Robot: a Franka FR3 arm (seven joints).
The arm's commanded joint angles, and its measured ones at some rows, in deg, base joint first. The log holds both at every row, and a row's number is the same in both.
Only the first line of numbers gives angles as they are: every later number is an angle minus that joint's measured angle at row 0.
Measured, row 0:
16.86 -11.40 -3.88 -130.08 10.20 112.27 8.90
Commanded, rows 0 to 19:
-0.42 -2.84 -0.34 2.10 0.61 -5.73 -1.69
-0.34 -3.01 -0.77 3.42 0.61 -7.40 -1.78
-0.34 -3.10 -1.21 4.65 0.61 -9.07 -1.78
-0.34 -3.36 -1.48 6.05 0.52 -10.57 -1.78
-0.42 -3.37 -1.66 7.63 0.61 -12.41 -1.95
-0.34 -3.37 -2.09 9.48 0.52 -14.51 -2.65
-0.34 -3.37 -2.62 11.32 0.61 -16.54 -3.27
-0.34 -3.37 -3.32 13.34 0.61 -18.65 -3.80
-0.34 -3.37 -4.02 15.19 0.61 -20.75 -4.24
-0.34 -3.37 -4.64 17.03 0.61 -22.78 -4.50
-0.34 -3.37 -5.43 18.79 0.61 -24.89 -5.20
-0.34 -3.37 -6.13 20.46 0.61 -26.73 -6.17
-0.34 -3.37 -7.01 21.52 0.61 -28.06 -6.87
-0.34 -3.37 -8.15 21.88 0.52 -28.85 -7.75
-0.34 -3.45 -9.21 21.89 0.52 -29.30 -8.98
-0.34 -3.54 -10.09 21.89 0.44 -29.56 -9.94
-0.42 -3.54 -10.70 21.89 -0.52 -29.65 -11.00
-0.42 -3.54 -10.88 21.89 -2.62 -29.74 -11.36
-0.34 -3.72 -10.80 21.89 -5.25 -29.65 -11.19
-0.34 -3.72 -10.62 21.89 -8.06 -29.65 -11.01
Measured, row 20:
-0.09 -3.81 -11.02 21.05 -2.47 -28.39 -10.09
